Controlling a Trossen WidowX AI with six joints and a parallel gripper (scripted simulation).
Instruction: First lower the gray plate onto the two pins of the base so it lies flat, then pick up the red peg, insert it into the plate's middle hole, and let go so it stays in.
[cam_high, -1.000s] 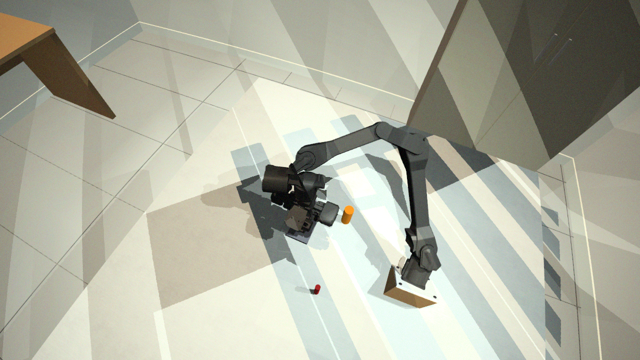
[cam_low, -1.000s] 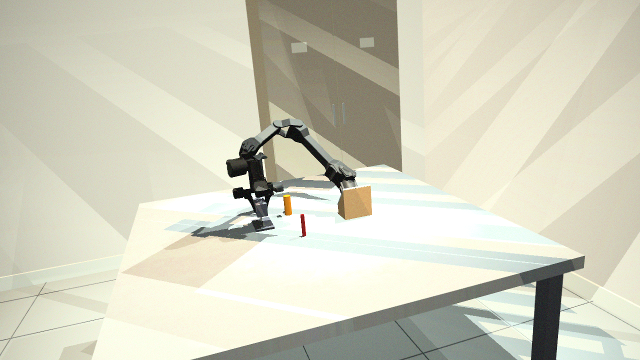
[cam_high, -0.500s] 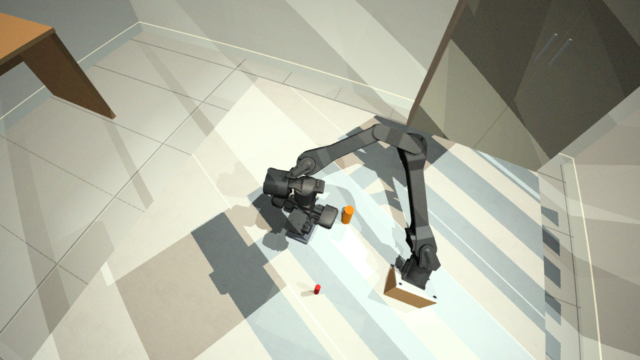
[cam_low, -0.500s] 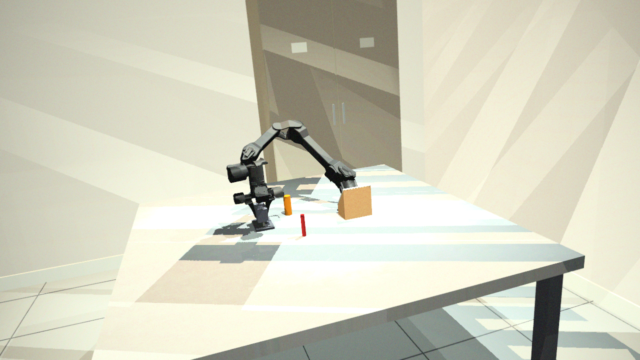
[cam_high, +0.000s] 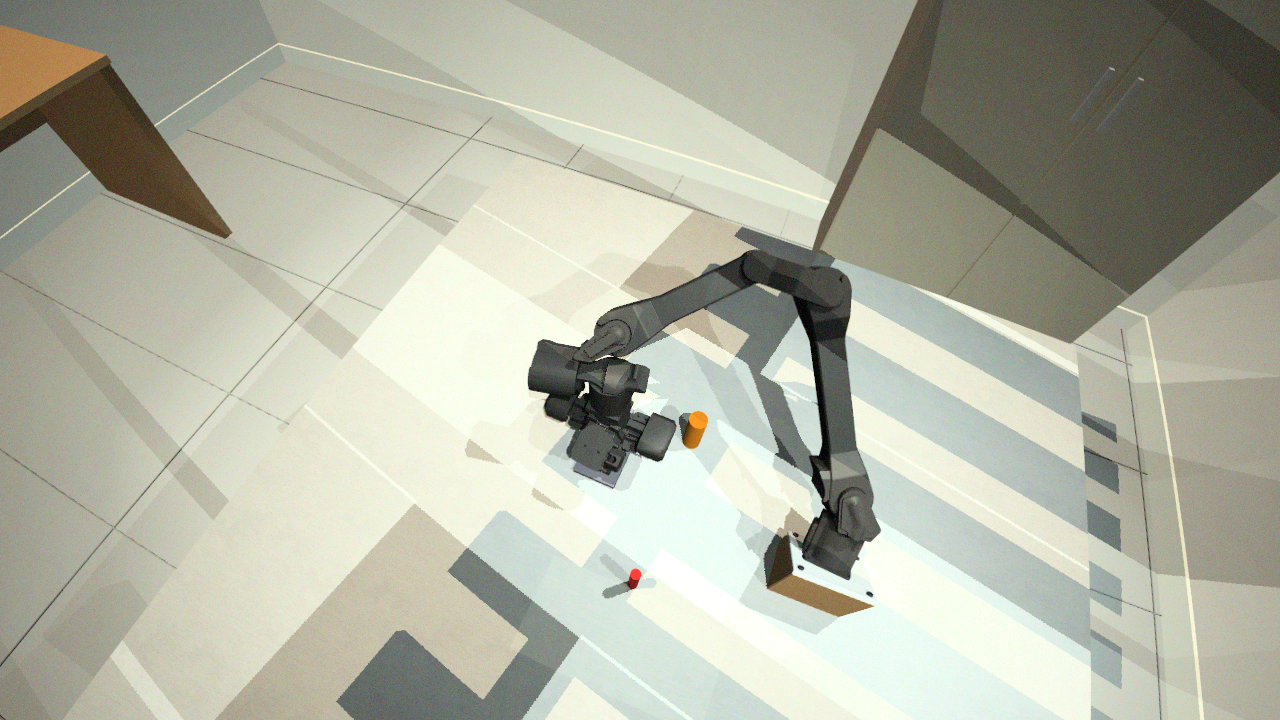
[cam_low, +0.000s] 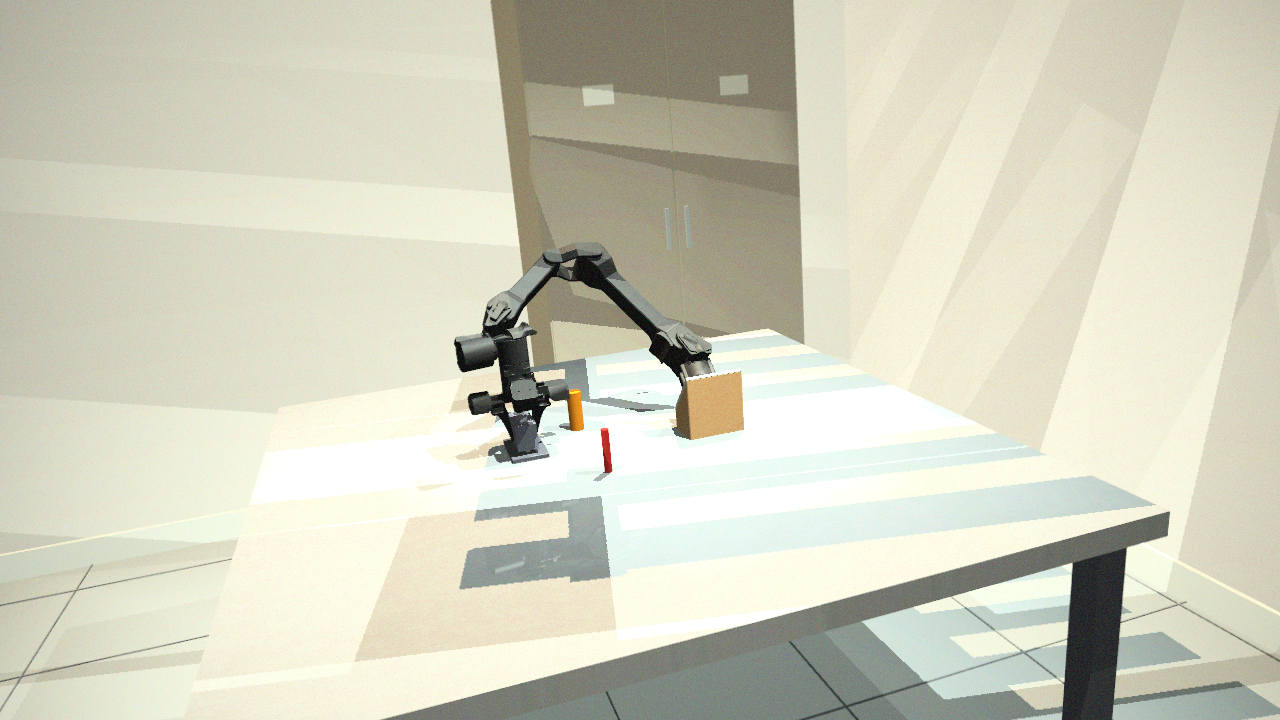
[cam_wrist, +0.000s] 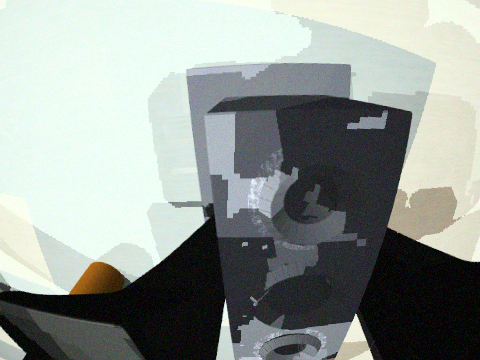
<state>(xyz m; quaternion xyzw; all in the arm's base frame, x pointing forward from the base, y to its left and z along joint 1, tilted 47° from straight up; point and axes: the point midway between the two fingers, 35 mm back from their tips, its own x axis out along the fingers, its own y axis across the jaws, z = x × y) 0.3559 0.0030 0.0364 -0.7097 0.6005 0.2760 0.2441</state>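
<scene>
Right now the base is 10 mm below my gripper tip. The rest, counted from my gripper tip: red peg: 170 mm to the left, 140 mm behind, 20 mm above; then gray plate: 30 mm above; then orange cylinder: 110 mm behind, 80 mm to the right, 20 mm above.
</scene>
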